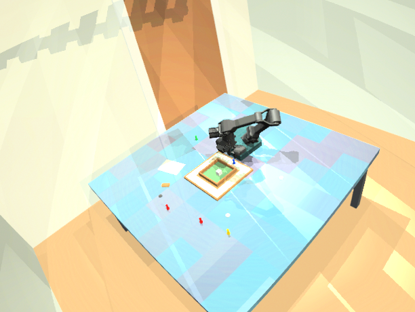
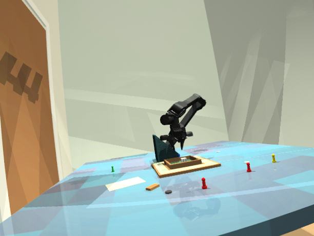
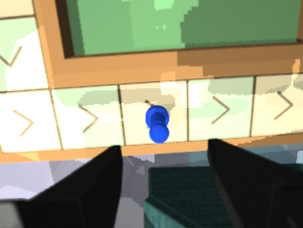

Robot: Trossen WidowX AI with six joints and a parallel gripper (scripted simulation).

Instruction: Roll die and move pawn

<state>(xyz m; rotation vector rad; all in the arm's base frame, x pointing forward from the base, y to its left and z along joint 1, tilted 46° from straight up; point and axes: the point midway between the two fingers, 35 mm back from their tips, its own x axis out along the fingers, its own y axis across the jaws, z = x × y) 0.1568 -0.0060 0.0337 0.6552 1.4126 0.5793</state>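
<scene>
Right now my gripper tip is 40 mm above the blue pawn. Round my gripper tip: green pawn 390 mm to the right, 50 mm below, 40 mm behind; then white die 110 mm ahead, 40 mm below, 10 mm to the right; then green dice tray 110 mm ahead, 60 mm below, 20 mm to the right.
</scene>
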